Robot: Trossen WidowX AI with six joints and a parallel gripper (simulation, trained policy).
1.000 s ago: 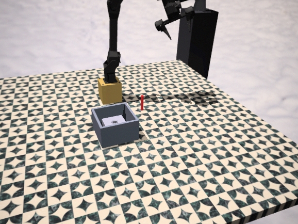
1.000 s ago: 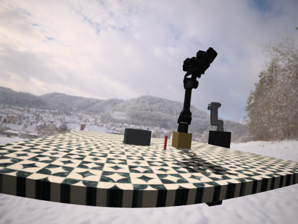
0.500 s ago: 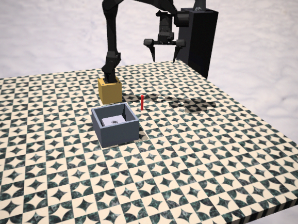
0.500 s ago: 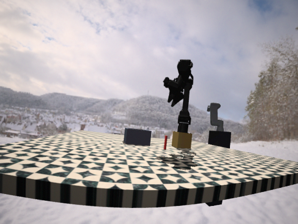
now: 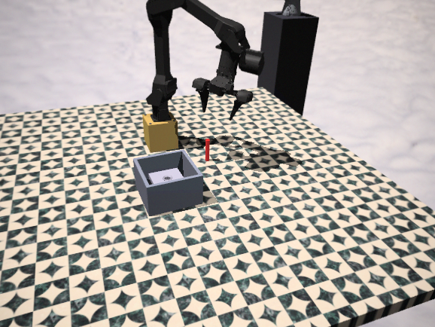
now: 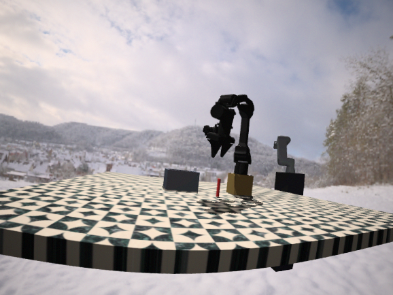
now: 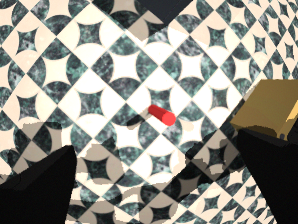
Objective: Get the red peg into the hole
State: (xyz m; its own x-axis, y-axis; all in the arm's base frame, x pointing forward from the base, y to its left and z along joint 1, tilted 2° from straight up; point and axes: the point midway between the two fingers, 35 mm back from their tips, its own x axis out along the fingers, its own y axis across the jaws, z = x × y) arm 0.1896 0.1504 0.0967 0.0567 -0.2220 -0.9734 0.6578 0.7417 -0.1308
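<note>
Right now my gripper tip is 3 cm past the red peg, 2 cm to the left of it and 13 cm above it. Also, from my gripper tip: grey box: 13 cm ahead, 20 cm to the right, 15 cm below.
</note>
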